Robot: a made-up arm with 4 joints.
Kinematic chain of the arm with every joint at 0, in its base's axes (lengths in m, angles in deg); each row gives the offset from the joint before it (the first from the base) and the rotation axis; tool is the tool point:
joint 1: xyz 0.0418 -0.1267 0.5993 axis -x
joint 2: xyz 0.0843 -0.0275 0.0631 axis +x
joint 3: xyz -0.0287 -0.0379 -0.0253 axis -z
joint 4: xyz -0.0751 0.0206 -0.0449 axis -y
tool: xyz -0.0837 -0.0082 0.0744
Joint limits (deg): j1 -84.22..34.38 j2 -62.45..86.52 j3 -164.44..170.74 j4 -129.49..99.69
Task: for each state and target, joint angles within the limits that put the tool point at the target. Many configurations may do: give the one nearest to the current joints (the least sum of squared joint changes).
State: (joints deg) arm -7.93 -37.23 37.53 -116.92
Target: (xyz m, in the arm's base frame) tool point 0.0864 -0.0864 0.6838
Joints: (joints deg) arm 34.27 -49.23 37.84 -75.77
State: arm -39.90 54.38 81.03 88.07
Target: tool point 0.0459 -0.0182 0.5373
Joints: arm -4.04 17.02 62.29 99.69
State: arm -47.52 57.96 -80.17 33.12
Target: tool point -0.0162 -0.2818 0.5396
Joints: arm -9.85 31.27 -52.45 9.84
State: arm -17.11 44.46 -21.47 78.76
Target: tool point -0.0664 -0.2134 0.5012
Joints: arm -15.64 15.78 -29.36 60.66
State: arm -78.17 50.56 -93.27 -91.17
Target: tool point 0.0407 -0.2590 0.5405
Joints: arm -50.18 23.58 -53.42 -46.66
